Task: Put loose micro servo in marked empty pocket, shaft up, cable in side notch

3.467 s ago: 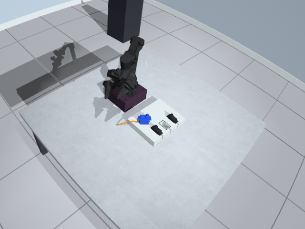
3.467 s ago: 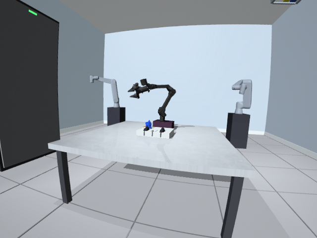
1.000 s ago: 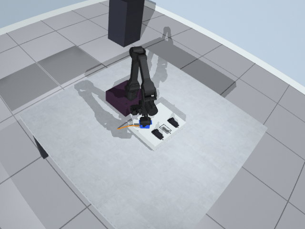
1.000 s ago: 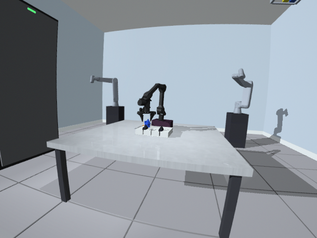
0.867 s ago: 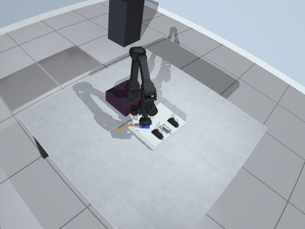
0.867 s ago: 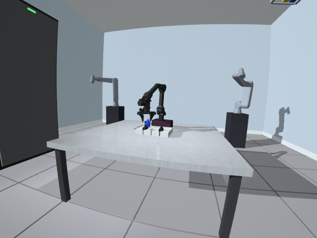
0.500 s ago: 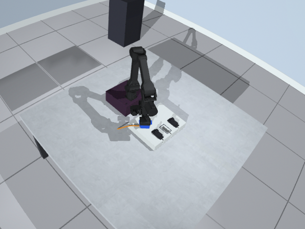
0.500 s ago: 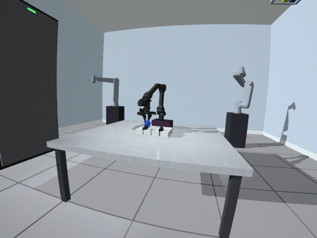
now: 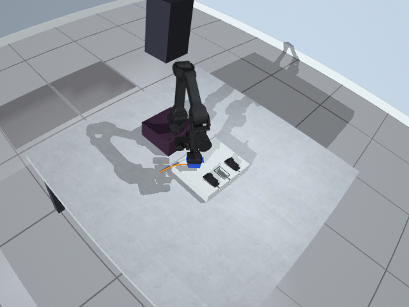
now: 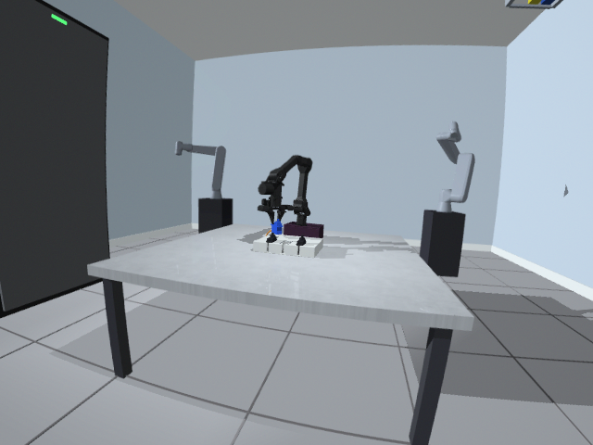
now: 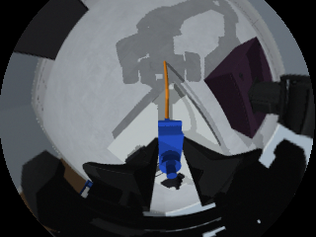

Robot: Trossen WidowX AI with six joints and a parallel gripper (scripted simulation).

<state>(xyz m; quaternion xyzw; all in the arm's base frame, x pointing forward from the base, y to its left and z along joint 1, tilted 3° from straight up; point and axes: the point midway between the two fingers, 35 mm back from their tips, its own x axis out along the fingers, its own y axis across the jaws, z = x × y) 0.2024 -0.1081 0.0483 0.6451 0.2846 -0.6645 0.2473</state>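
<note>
The white deck is 100 mm to the left of my gripper tip, 90 mm below it and 20 mm ahead of it.
</note>
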